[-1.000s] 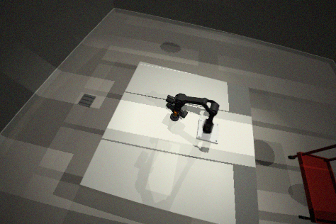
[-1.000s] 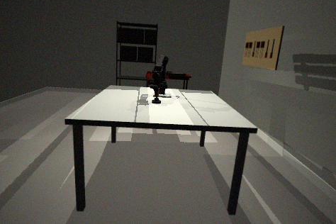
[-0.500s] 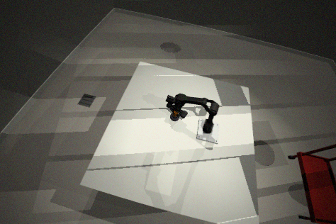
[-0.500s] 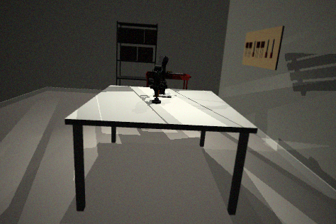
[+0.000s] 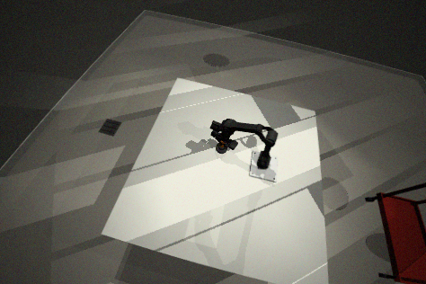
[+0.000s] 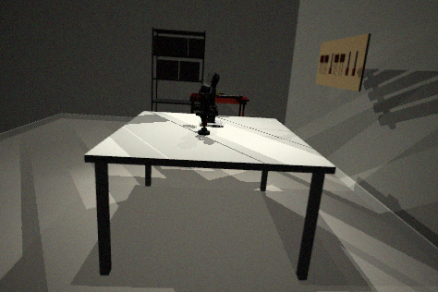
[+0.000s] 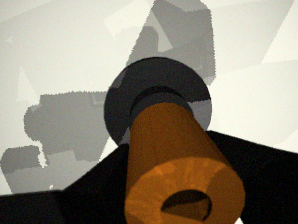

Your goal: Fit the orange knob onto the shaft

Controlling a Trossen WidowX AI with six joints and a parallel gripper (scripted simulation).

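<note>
Right now my gripper tip is 20 mm below the orange knob. Also, from my gripper tip: dark round pedestal: 40 mm below.
</note>
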